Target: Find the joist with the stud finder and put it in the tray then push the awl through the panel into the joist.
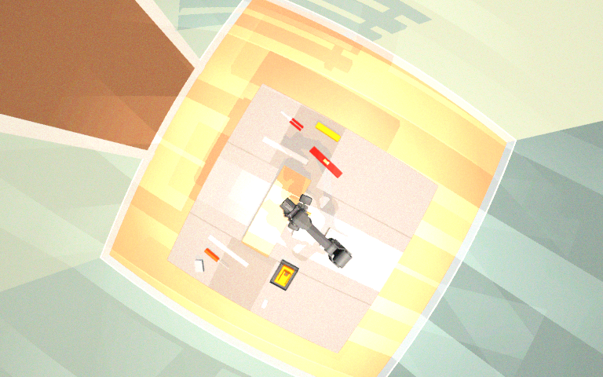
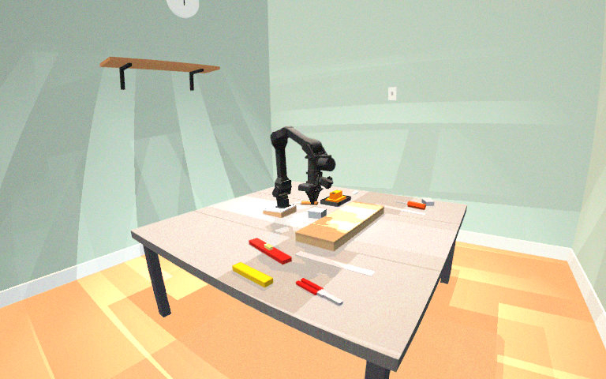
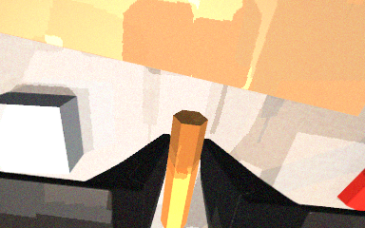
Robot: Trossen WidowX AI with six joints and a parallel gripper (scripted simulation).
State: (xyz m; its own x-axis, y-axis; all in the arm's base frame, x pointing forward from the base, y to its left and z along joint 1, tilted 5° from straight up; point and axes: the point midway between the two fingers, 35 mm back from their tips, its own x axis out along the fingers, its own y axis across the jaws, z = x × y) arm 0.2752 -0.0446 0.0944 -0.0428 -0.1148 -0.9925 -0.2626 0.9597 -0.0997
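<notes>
Now: gripper tip 50 mm past the awl and 10 mm to the left of it. Round my gripper tip: grey block: 90 mm behind, 120 mm to the left, 90 mm below; red level: 50 mm ahead, 310 mm to the right, 90 mm below; stud finder: 170 mm behind, 370 mm to the left, 60 mm below.
</notes>
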